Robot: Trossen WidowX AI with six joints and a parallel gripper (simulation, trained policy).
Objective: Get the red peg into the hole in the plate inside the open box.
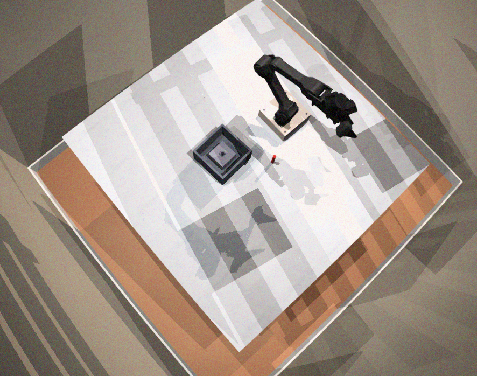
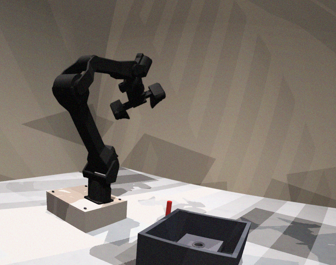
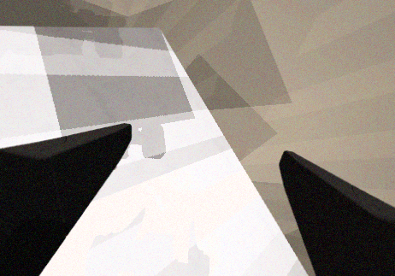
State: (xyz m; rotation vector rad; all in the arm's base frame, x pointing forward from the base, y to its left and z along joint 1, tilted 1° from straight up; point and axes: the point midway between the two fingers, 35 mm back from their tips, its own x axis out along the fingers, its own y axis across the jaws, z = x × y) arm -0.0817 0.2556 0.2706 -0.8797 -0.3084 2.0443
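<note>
The red peg is 270 mm below my gripper tip, 250 mm ahead of it and 160 mm to the right of it. Round my gripper tip: plate: 430 mm ahead, 320 mm to the right, 270 mm below; dark box: 430 mm ahead, 320 mm to the right, 290 mm below.
</note>
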